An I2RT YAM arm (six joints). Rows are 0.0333 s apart.
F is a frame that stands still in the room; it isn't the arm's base.
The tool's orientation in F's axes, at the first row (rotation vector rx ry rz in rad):
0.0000, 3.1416, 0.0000
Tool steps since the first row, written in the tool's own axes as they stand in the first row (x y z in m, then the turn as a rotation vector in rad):
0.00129, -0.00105, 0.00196, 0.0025, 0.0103, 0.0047
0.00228, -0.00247, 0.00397, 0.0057, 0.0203, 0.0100
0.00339, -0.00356, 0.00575, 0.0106, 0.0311, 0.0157
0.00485, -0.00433, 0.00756, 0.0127, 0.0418, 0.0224
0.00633, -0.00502, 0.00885, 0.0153, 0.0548, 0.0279
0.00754, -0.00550, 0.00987, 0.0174, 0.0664, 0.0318
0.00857, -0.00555, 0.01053, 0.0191, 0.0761, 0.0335
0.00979, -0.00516, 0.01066, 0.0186, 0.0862, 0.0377
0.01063, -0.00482, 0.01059, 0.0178, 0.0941, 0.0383
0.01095, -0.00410, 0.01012, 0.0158, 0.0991, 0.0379
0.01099, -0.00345, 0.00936, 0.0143, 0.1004, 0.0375
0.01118, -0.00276, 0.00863, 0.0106, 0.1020, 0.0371
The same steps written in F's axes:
-0.00129, -0.00105, -0.00196, -0.0025, 0.0103, -0.0047
-0.00228, -0.00247, -0.00397, -0.0057, 0.0203, -0.0100
-0.00339, -0.00356, -0.00575, -0.0106, 0.0311, -0.0157
-0.00485, -0.00433, -0.00756, -0.0127, 0.0418, -0.0224
-0.00633, -0.00502, -0.00885, -0.0153, 0.0548, -0.0279
-0.00754, -0.00550, -0.00987, -0.0174, 0.0664, -0.0318
-0.00857, -0.00555, -0.01053, -0.0191, 0.0761, -0.0335
-0.00979, -0.00516, -0.01066, -0.0186, 0.0862, -0.0377
-0.01063, -0.00482, -0.01059, -0.0178, 0.0941, -0.0383
-0.01095, -0.00410, -0.01012, -0.0158, 0.0991, -0.0379
-0.01099, -0.00345, -0.00936, -0.0143, 0.1004, -0.0375
-0.01118, -0.00276, -0.00863, -0.0106, 0.1020, -0.0371

